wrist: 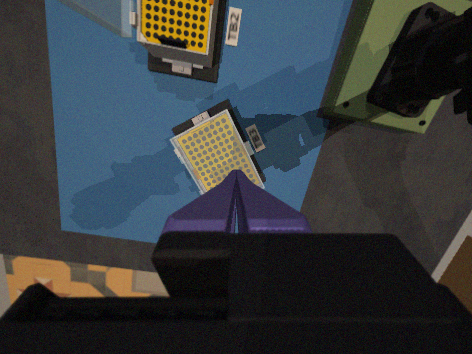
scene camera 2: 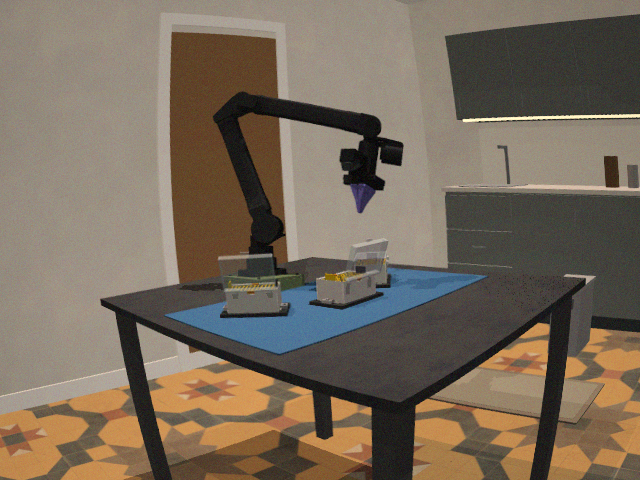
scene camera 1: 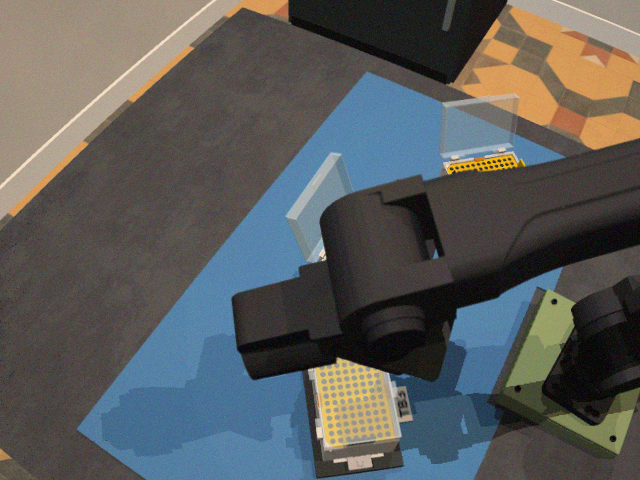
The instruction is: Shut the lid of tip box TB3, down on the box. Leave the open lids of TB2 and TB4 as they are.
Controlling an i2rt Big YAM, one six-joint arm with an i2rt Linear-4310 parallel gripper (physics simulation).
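Frame: origin at the arm's base, x ahead, y left, z up, level; metres.
Seen in the pictures: gripper, fingertip midpoint: [wrist: 236,177] [scene camera 2: 359,213]; arm's base at its link origin: [wrist: 410,68] [scene camera 1: 586,372].
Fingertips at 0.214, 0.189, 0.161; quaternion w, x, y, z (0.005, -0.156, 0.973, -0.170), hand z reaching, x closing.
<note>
Offsets run from my fingertips to a thing's top centre, as dx, dy, dz. "pt": to the spot under its first point. Level surfaces: height alone.
Tip box TB3 @(+0.004, +0.013, -0.116) [scene camera 1: 356,408] [wrist: 215,147] has its clear lid lying down flat over the yellow rack. Part of TB3 @(pt +0.081, +0.004, -0.169) [scene camera 2: 384,277] shows behind TB2 in scene camera 2. TB2 [scene camera 2: 345,289] [wrist: 175,25] has its lid @(pt +0.188, -0.149, -0.094) [scene camera 1: 320,206] [scene camera 2: 368,254] standing open. The box at the far end, TB4 @(pt +0.059, -0.394, -0.137) [scene camera 1: 483,164] [scene camera 2: 253,299], has its lid [scene camera 1: 478,126] [scene camera 2: 246,266] standing open; its label does not show. My gripper [scene camera 2: 360,210] [wrist: 236,177] is shut and empty, high above the boxes, with its purple fingertips pointing down. The arm hides the gripper in scene camera 1.
The boxes stand on a blue mat @(dz -0.194) [scene camera 1: 232,268] [scene camera 2: 289,338] on the dark table @(dz -0.197) [scene camera 1: 129,170] [scene camera 2: 403,356]. The arm's green base plate [scene camera 1: 537,330] [wrist: 360,75] is beside the mat. A dark cabinet [scene camera 1: 382,31] stands beyond the table in scene camera 1.
</note>
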